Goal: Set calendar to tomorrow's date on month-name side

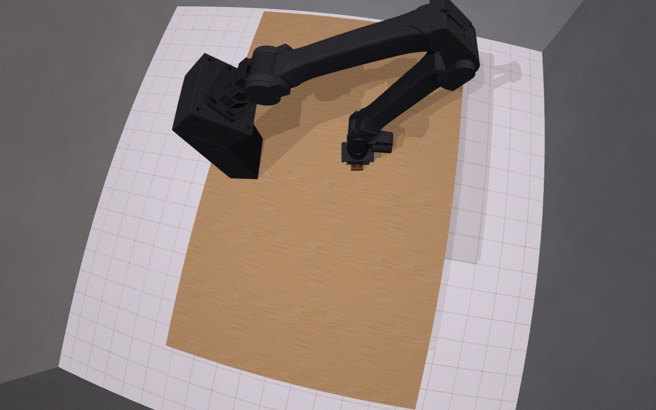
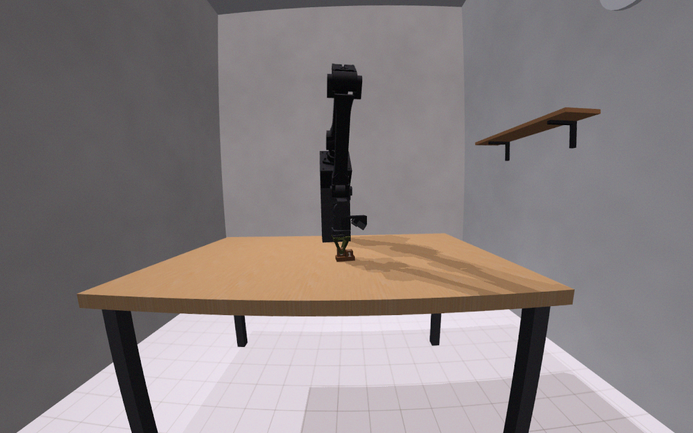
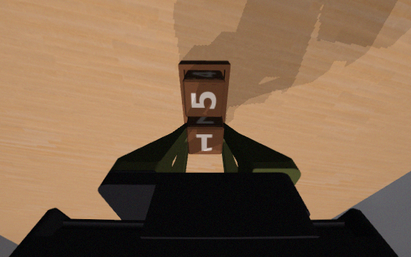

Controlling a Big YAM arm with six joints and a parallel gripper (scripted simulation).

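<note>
My hand is right at the cube. The rest, counted from my hand: brown calendar tray: 1 cm behind, 1 cm to the left, 3 cm below.
</note>
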